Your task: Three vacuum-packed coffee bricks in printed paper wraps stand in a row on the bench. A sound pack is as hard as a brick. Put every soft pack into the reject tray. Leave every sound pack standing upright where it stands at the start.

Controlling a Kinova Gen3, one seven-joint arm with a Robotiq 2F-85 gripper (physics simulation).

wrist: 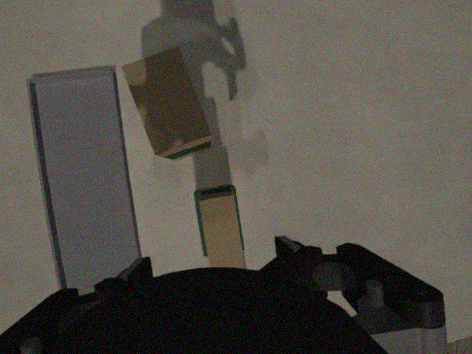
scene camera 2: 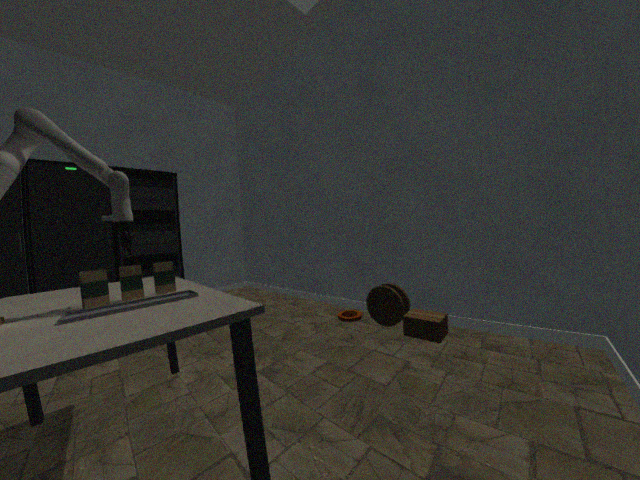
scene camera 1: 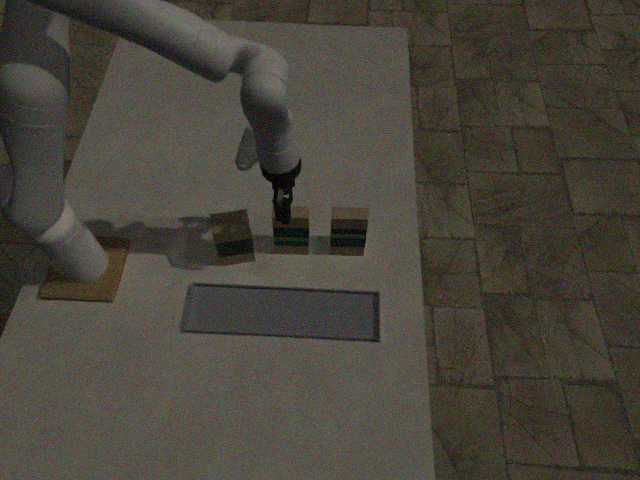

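Seen in the pictures: gripper, fingertip midpoint: [wrist: 215, 261] [scene camera 2: 128, 256] [scene camera 1: 288, 203]; arm's base, origin of the base link: [scene camera 1: 87, 263].
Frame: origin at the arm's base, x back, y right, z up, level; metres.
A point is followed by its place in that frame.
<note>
Three brown packs with green bands stand upright in a row: the left pack [scene camera 1: 232, 238] {x -0.335, y 0.018, z 0.093 m} [scene camera 2: 94, 290] {x -0.330, y 0.018, z 0.049 m} [wrist: 170, 105] {x -0.338, y -0.009, z 0.122 m}, turned at an angle, the middle pack [scene camera 1: 292, 238] {x -0.462, y -0.004, z 0.043 m} [scene camera 2: 131, 282] {x -0.458, y -0.007, z 0.054 m} [wrist: 223, 227] {x -0.448, y -0.026, z 0.122 m} and the right pack [scene camera 1: 349, 235] {x -0.589, y 0.009, z 0.062 m} [scene camera 2: 164, 276] {x -0.583, y 0.015, z 0.060 m}. The right pack does not show in the wrist view. My gripper [scene camera 1: 282, 219] [scene camera 2: 124, 250] {x -0.459, y -0.015, z 0.164 m} [wrist: 215, 261] {x -0.459, y -0.015, z 0.164 m} is open and empty, above the middle pack, with its fingers spread to either side of it in the wrist view. The grey reject tray [scene camera 1: 279, 312] {x -0.424, y 0.148, z -0.015 m} [scene camera 2: 129, 308] {x -0.403, y 0.201, z -0.010 m} [wrist: 85, 175] {x -0.361, y 0.140, z -0.015 m} lies beside the row and holds no pack. Softness cannot be seen.
The packs stand on the pale bench [scene camera 1: 310, 403] {x -0.477, y 0.346, z -0.018 m} [scene camera 2: 170, 325] {x -0.436, y 0.500, z -0.018 m} [wrist: 350, 125] {x -0.386, y -0.256, z -0.018 m}, whose edge lies to the right of the right pack in scene camera 1. The arm's base stands on an orange-brown plate [scene camera 1: 119, 268] {x -0.071, y 0.017, z -0.004 m}. A dark cabinet [scene camera 2: 62, 222] stands behind the bench.
</note>
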